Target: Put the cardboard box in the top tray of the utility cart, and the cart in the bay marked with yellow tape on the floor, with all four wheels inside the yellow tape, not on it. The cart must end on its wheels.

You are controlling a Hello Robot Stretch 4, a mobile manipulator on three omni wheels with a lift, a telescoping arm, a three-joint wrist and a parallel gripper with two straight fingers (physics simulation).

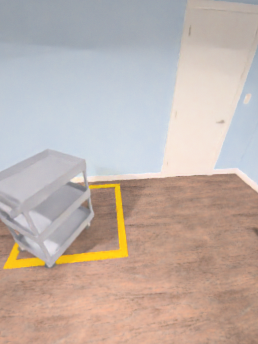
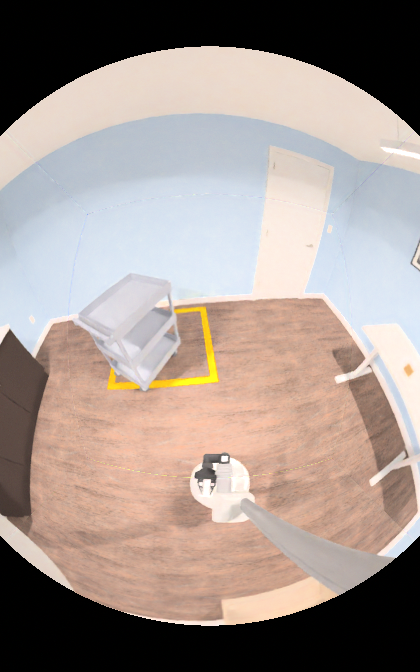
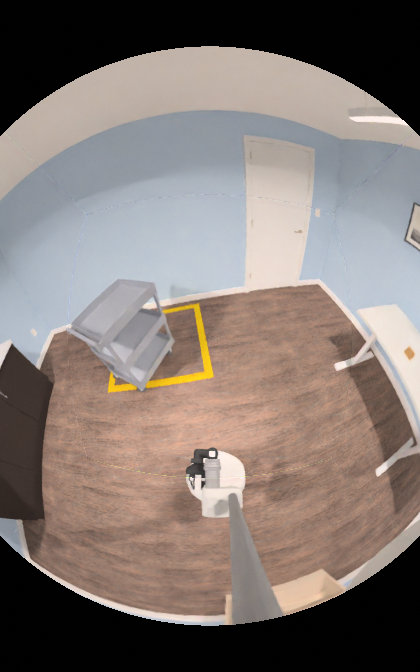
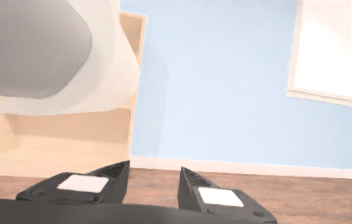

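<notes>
The grey utility cart [image 1: 45, 175] [image 2: 125, 300] [image 3: 112, 307] stands upright on its wheels, turned at an angle over the left part of the yellow tape bay [image 1: 121, 220] [image 2: 210, 345] [image 3: 203, 340]. Its nearest wheel is at the front tape line; its far left wheels are hidden. Its top tray looks empty. A small orange-brown box [image 2: 408, 370] [image 3: 409, 353], apparently the cardboard box, lies on the white table at the right. My gripper [image 4: 154, 178] [image 2: 206, 491] is open and empty, folded in over the base, far from cart and box.
The white table [image 2: 385, 340] [image 3: 385, 325] has legs that reach out over the floor. A dark cabinet [image 2: 20, 410] [image 3: 22, 425] stands at the left. A wooden shelf unit [image 2: 270, 602] [image 3: 300, 587] [image 4: 60, 160] stands behind the base. A door [image 1: 207, 90] is in the far wall.
</notes>
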